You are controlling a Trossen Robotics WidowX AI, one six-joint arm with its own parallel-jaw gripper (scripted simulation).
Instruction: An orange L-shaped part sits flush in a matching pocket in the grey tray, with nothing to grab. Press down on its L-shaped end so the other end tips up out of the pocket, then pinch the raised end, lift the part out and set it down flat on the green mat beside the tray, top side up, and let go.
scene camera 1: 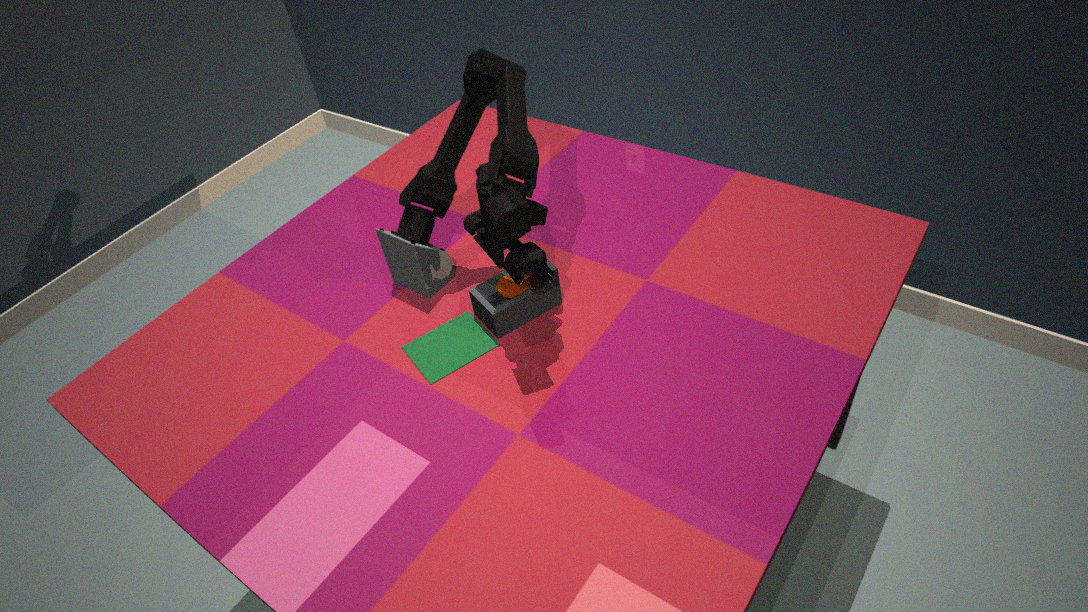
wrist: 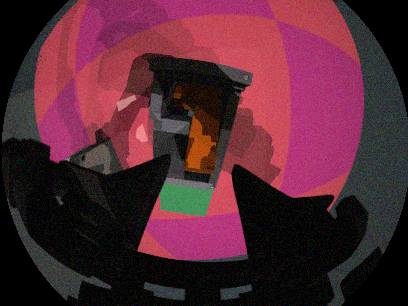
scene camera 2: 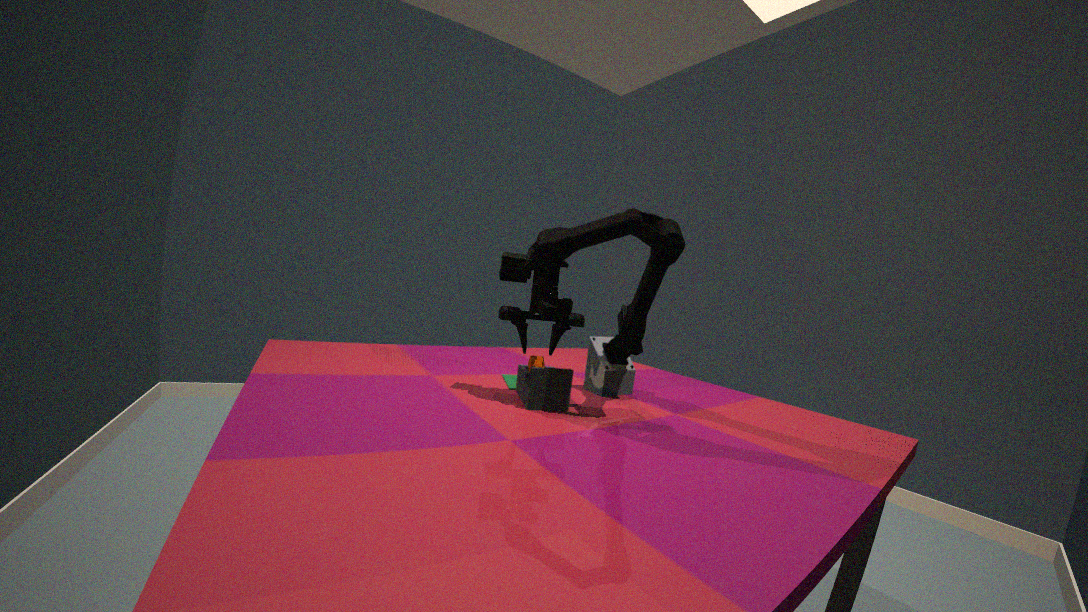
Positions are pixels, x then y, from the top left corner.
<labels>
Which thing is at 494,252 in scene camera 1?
My gripper.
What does my gripper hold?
Nothing.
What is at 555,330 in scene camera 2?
My gripper.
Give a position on a green mat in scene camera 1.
438,353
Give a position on a green mat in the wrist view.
174,198
</labels>
